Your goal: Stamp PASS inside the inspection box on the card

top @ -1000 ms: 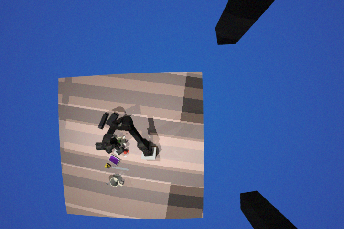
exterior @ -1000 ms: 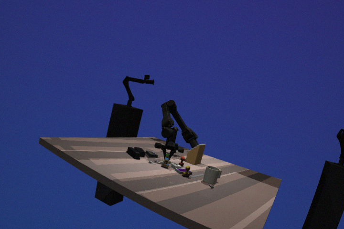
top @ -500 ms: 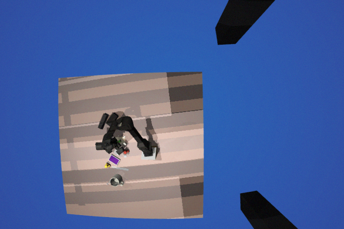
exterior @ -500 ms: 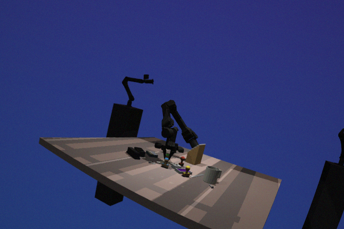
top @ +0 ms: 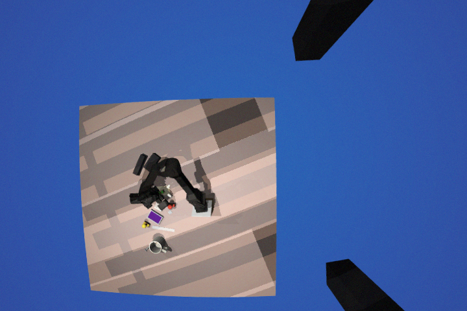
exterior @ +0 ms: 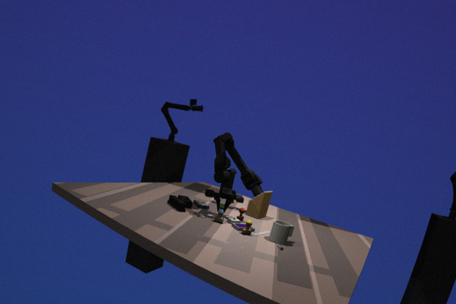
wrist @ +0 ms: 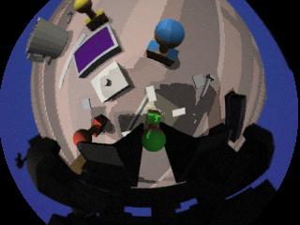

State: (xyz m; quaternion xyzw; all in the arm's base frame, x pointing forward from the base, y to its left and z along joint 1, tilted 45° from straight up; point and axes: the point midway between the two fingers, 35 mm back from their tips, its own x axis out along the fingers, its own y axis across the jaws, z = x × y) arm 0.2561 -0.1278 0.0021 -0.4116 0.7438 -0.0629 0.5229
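My gripper tip is 10 mm past the pale card, 10 mm to the left of it and 20 mm above it. Also, from my gripper tip: green-knobbed stamp (right at my gripper tip); then red-knobbed stamp (60 mm behind, 80 mm to the left); then blue-knobbed stamp (100 mm ahead, 40 mm to the left).
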